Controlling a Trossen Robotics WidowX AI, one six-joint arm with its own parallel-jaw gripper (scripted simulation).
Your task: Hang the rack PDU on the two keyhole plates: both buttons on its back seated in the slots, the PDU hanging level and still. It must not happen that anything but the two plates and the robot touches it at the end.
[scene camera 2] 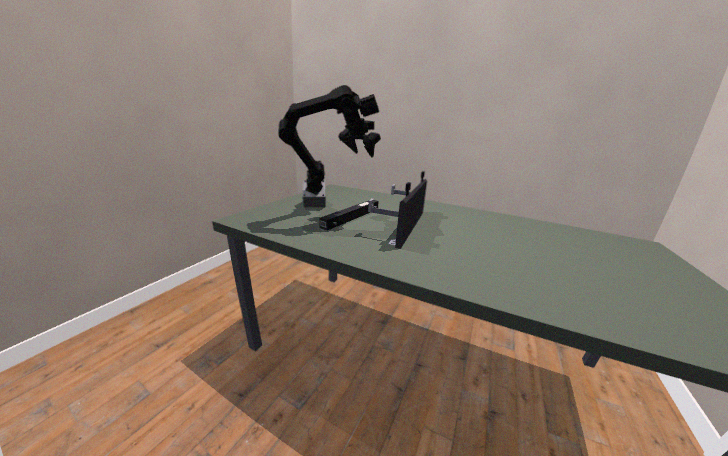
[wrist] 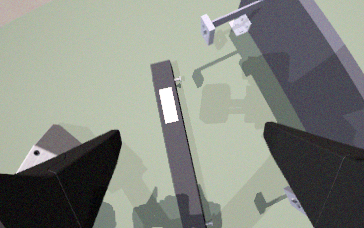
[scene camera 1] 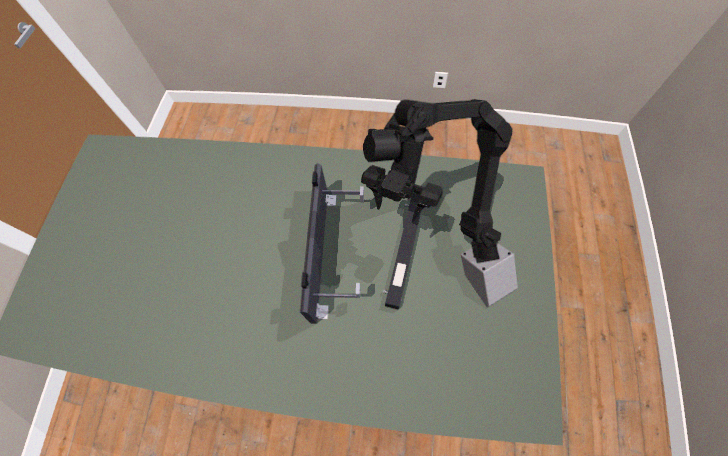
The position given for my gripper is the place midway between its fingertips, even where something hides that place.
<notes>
I see my gripper (scene camera 1: 395, 214), a rack PDU (scene camera 1: 399, 274) and a panel (scene camera 1: 315, 280).
The rack PDU is seen too in scene camera 2 (scene camera 2: 330, 221). My gripper shows as well in scene camera 2 (scene camera 2: 364, 155) and in the wrist view (wrist: 192, 132).
</notes>
